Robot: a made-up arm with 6 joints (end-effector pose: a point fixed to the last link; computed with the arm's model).
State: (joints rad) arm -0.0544 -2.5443 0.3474 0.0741 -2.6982 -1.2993
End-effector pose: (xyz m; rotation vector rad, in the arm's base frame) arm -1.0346 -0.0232 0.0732 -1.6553 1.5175 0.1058
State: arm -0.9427 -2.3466 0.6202 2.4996 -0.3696 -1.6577
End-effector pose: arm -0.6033 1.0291 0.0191 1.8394 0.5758 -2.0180
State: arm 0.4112 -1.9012 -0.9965 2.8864 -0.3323 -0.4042
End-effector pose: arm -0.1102 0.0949 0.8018 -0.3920 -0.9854 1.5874
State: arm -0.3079 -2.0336 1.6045 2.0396 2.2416 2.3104
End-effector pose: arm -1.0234 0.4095 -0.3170 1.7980 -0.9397 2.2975
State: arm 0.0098 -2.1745 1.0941 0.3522 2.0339 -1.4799
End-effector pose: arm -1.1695 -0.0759 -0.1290 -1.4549 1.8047 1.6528
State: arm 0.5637 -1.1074 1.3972 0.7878 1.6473 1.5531
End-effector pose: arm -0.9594 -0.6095 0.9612 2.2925 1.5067 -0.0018
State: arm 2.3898 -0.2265 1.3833 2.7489 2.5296 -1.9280
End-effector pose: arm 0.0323 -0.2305 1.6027 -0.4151 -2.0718 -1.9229
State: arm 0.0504 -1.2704 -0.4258 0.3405 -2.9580 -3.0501
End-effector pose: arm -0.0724 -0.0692 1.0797 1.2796 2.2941 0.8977
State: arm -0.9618 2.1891 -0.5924 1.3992 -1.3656 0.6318
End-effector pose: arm -0.1453 0.1883 -0.3692 1.3581 2.2671 -1.0395
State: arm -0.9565 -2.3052 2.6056 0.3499 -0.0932 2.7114
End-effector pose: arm -0.1649 0.1409 -0.7874 1.3819 1.1831 0.5850
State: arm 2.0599 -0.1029 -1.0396 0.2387 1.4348 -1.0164
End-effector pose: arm -0.1729 0.4214 0.3582 -2.1171 -1.1515 0.5760
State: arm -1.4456 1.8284 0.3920 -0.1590 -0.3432 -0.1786
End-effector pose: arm 0.0196 -0.6910 -0.6040 0.7903 -2.1706 -2.0740
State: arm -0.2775 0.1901 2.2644 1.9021 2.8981 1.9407
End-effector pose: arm -0.2742 0.1257 1.4700 2.1552 -1.2409 -0.4029
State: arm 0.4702 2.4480 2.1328 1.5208 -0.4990 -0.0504
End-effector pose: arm 0.9968 0.5540 -0.2510 1.1239 -0.1862 1.1659
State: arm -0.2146 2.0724 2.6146 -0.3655 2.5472 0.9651
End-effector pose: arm 1.0765 -0.2834 0.3999 1.5311 1.5363 -1.4444
